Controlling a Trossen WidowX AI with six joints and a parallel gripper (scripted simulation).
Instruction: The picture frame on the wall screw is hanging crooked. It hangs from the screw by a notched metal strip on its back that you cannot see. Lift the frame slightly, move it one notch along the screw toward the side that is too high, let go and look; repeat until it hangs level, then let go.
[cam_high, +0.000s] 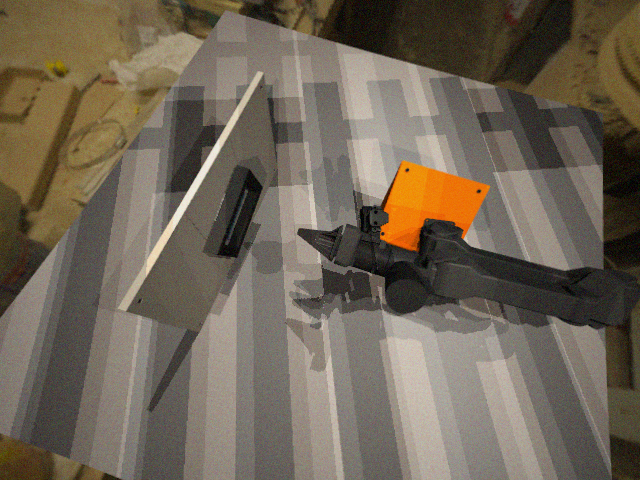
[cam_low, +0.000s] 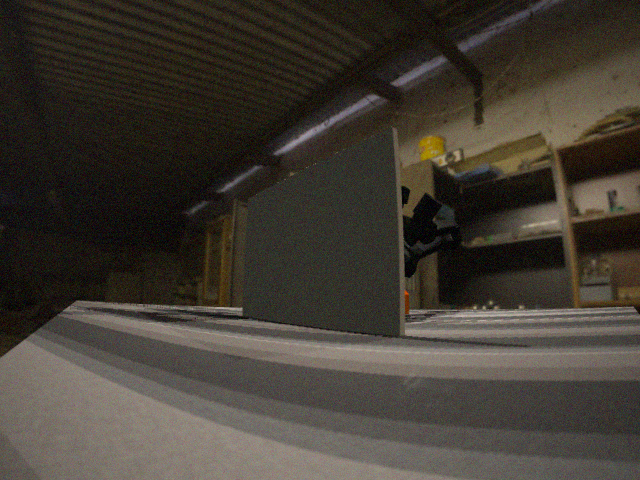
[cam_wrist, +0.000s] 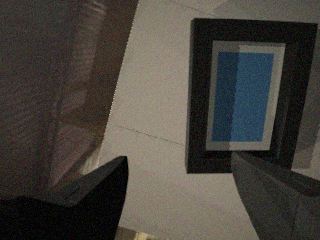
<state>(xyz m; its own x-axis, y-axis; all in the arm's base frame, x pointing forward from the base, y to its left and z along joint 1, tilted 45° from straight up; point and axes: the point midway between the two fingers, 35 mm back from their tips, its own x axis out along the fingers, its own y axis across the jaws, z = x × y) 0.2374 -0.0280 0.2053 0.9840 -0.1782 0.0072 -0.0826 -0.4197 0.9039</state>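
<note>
The picture frame lies 150 mm ahead of my gripper tip, 80 mm below it and 40 mm to the right of it. Round my gripper tip: grey wall panel 160 mm ahead, 90 mm below, 40 mm to the right.
</note>
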